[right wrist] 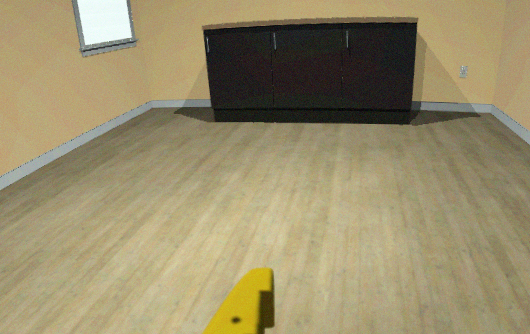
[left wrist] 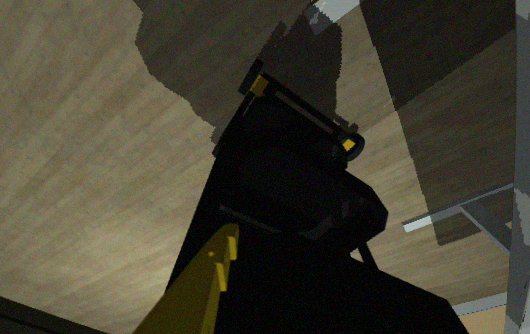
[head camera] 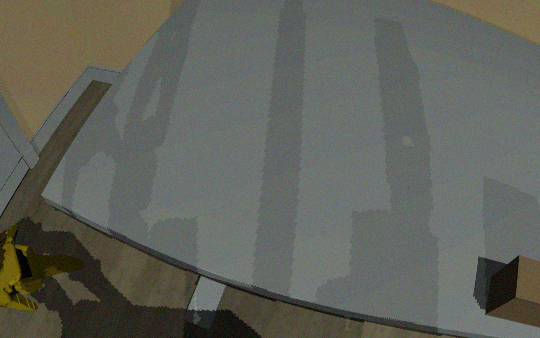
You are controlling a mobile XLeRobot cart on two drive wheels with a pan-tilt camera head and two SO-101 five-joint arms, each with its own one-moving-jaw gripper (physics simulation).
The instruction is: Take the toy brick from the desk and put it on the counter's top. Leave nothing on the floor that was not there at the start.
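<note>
The desk (head camera: 335, 165) shows as a wide grey top with stripes of shadow in the head view. No toy brick can be made out in the three views. My left gripper (head camera: 58, 285) (left wrist: 231, 245) is open and empty, out past the desk's near edge at the lower left of the head view, over the floor; one notched jaw shows in the left wrist view. My right gripper (right wrist: 265, 287) is open and empty, with one notched jaw in view, pointing out over the floor. The counter (right wrist: 310, 70), dark-fronted with a thin brown top, stands far off against the wall.
A brown box (head camera: 525, 290) stands on the desk at the lower right of the head view, cut off by the frame. The black cart body (left wrist: 295, 200) fills the middle of the left wrist view. A grey upright (left wrist: 521, 100) stands at its right edge. A window (right wrist: 105, 22) is at the upper left.
</note>
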